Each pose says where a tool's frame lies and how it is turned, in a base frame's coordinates. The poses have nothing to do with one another.
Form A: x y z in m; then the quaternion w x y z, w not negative.
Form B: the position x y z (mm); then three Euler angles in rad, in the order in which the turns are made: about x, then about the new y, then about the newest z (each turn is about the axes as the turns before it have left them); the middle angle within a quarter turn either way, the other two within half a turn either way. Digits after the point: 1 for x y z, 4 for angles.
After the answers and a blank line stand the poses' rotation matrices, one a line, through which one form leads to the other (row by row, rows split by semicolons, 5 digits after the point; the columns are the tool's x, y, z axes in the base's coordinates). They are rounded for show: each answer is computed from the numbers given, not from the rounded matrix.
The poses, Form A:
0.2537, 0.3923, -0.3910, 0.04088, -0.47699, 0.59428, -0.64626
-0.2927, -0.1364, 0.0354, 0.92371, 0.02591, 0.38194, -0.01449
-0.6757, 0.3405, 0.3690, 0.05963, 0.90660, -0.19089, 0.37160
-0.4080, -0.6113, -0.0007, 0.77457, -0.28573, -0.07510, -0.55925
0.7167, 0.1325, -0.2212, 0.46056, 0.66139, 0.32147, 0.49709
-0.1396, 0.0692, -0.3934, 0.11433, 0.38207, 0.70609, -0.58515
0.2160, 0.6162, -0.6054, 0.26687, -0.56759, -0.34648, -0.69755
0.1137, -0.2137, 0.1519, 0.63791, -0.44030, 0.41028, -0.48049
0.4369, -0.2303, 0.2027, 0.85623, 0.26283, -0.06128, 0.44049
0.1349, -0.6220, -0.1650, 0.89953, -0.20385, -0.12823, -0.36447
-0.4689, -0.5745, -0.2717, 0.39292, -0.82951, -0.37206, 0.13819
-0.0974, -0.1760, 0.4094, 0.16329, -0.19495, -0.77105, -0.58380
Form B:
253.7, 392.3, -391.0, 1.7886, 0.7276, 2.3823
-292.7, -136.4, 35.4, 0.0832, 0.7822, -0.0657
-675.7, 340.5, 369.0, 2.8060, 0.7089, 0.5403
-408.0, -611.3, -0.7, -0.5679, 0.2047, -1.1908
716.7, 132.5, -221.2, 1.8453, 1.2652, 0.1087
-139.6, 69.2, -393.4, 1.8772, -0.2897, -2.3625
216.0, 616.2, -605.4, -1.4248, 0.6522, -1.8424
113.7, -213.7, 151.9, -0.5460, 1.2424, -0.8955
436.9, -230.3, 202.7, 0.5331, 0.1269, 0.9156
134.9, -622.0, -165.0, -0.4800, -0.0822, -0.7900
-468.9, -574.5, -271.7, -2.4425, -0.5488, -0.6388
-97.4, -176.0, 409.4, -1.8391, -0.0242, -2.6279

-0.54162 -0.51409 0.66510; -0.61976 -0.29033 -0.72911; 0.56792 -0.80711 -0.16136
0.70782 0.04656 0.70485; -0.00698 0.99824 -0.05894; -0.70635 0.03680 0.70690
0.65095 -0.39044 0.65102; -0.30180 -0.92001 -0.24999; 0.69655 -0.03375 -0.71672
0.36320 0.90927 0.20325; -0.82344 0.21120 0.52663; 0.43593 -0.35864 0.82544
0.29911 -0.03265 0.95366; 0.88312 -0.36908 -0.28962; 0.36143 0.92882 -0.08157
-0.68191 0.67334 -0.28568; 0.40575 0.02326 -0.91369; -0.60858 -0.73896 -0.28907
-0.21325 0.76563 0.60691; 0.02101 -0.61746 0.78632; 0.97677 0.18043 0.11559
0.20159 0.25173 0.94657; -0.97432 0.15053 0.16747; -0.10032 -0.95602 0.27561
0.60443 -0.78654 0.12661; 0.72211 0.47378 -0.50407; 0.33649 0.39610 0.85433
0.70143 0.70799 -0.08210; -0.60343 0.65121 0.46021; 0.37929 -0.27327 0.88400
0.68495 0.50866 -0.52164; 0.72585 -0.41437 0.54903; 0.06312 -0.75469 -0.65303
-0.87066 0.49129 -0.02419; 0.10997 0.24235 0.96394; 0.47943 0.83660 -0.26503

